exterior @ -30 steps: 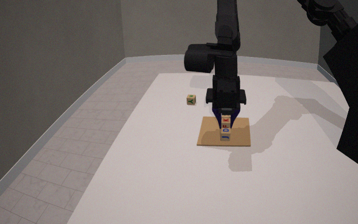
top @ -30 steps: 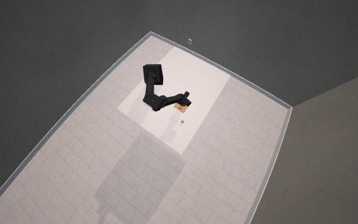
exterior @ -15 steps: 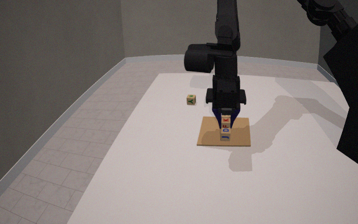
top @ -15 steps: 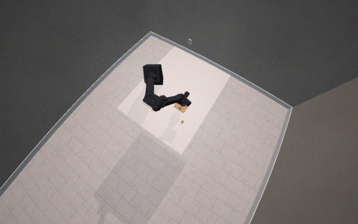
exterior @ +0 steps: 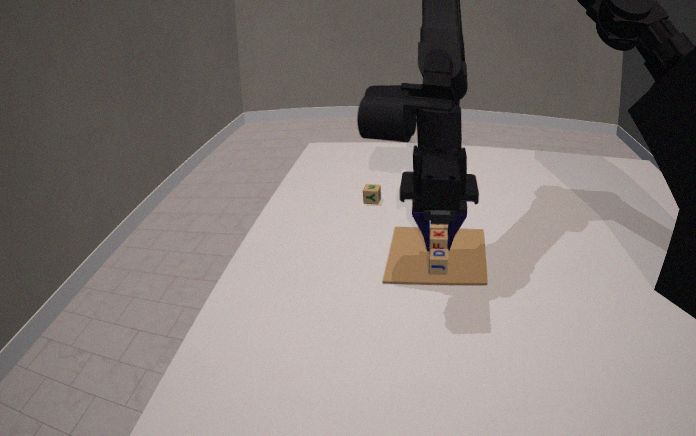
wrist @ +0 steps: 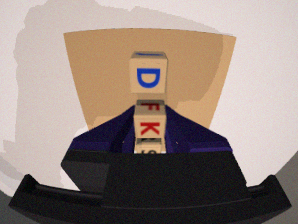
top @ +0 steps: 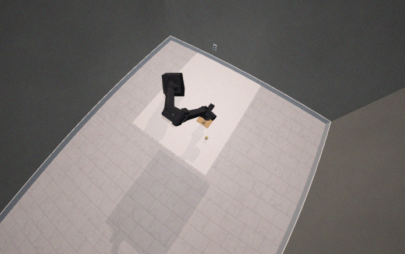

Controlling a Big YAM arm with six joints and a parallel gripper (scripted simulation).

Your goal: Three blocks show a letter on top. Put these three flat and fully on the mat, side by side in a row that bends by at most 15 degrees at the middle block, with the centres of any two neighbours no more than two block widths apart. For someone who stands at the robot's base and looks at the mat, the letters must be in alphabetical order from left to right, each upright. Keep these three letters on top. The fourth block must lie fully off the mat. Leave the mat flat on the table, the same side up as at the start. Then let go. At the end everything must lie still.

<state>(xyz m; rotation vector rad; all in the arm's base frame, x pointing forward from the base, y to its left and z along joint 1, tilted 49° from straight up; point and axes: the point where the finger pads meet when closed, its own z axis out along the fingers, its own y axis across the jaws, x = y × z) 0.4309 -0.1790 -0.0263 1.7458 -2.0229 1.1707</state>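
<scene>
Now: hand 2 cm above the mat. From my hand the other things lie so: letter block (4 cm to the right, 1 cm behind).
</scene>
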